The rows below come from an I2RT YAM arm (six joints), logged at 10 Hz.
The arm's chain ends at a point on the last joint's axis. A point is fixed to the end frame.
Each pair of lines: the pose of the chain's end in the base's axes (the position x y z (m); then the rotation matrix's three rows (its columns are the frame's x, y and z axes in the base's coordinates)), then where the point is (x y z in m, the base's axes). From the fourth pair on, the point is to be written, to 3 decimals.
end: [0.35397 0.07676 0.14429], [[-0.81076 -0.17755 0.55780], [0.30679 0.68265 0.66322], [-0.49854 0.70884 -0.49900]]
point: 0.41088 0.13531 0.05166
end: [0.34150 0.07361 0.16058], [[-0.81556 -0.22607 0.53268], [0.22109 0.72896 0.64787], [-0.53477 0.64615 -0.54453]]
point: 0.39713 0.12716 0.06422
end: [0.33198 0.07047 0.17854], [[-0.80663 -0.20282 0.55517], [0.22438 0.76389 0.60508], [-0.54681 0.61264 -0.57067]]
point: 0.38957 0.11783 0.08011
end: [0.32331 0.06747 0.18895], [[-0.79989 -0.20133 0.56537], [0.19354 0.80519 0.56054], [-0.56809 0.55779 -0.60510]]
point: 0.382 0.108 0.088
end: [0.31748 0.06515 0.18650], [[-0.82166 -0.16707 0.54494], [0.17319 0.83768 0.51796], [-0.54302 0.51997 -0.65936]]
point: 0.372 0.099 0.081
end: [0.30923 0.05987 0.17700], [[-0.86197 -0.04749 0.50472], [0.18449 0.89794 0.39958], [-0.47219 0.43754 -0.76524]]
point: 0.354 0.078 0.063
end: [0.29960 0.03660 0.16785], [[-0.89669 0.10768 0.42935], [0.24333 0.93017 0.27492], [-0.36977 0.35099 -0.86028]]
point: 0.330 0.040 0.048
